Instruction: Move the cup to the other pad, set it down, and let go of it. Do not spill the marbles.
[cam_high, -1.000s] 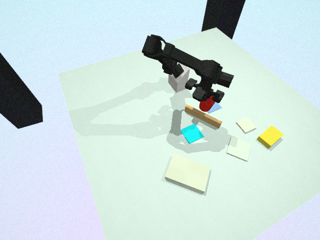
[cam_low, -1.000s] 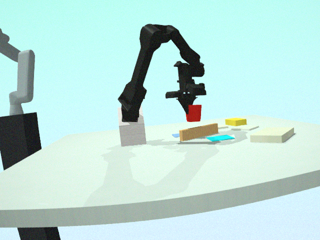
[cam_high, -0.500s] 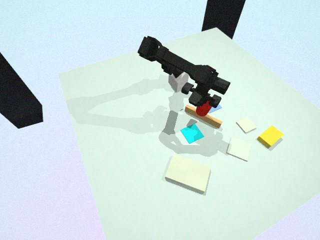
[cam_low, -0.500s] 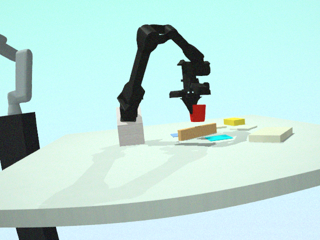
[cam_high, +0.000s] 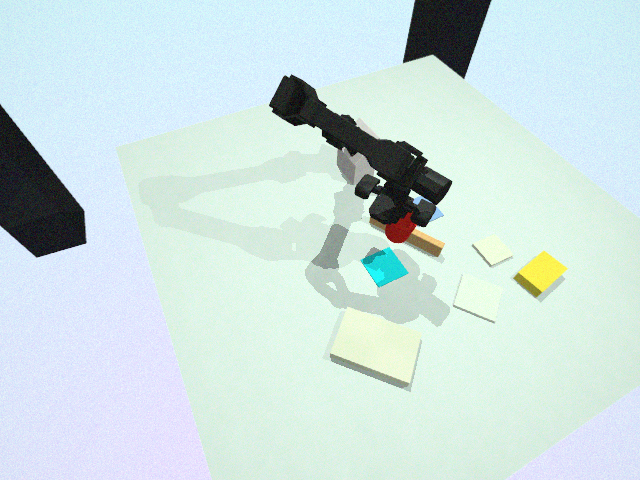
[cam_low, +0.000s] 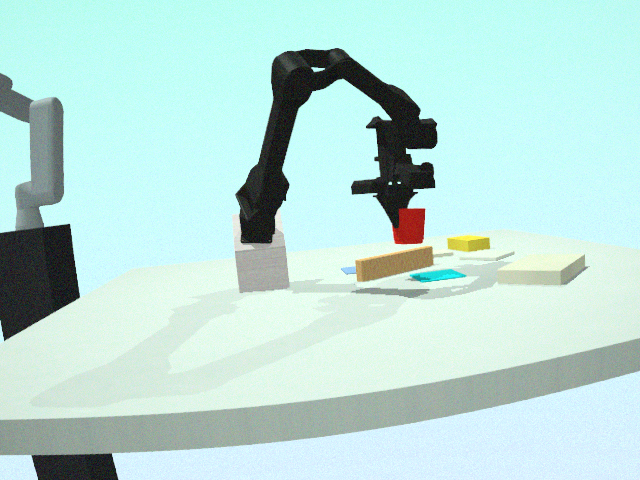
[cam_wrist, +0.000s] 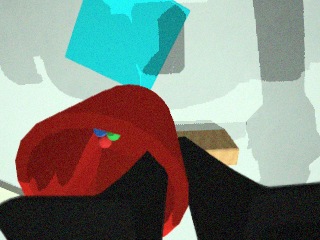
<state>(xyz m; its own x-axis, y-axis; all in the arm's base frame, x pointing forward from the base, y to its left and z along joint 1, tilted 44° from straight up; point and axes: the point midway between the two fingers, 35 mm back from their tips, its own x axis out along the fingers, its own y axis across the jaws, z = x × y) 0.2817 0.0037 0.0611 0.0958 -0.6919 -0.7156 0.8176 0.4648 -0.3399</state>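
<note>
My gripper tip is 70 mm short of the teal pad, 30 mm to the left of it and 110 mm above it. Also, from my gripper tip: red cup 30 mm ahead, 20 mm to the left; blue pad 60 mm behind, 160 mm to the left, 110 mm below; wooden block 60 mm to the left, 90 mm below.
</note>
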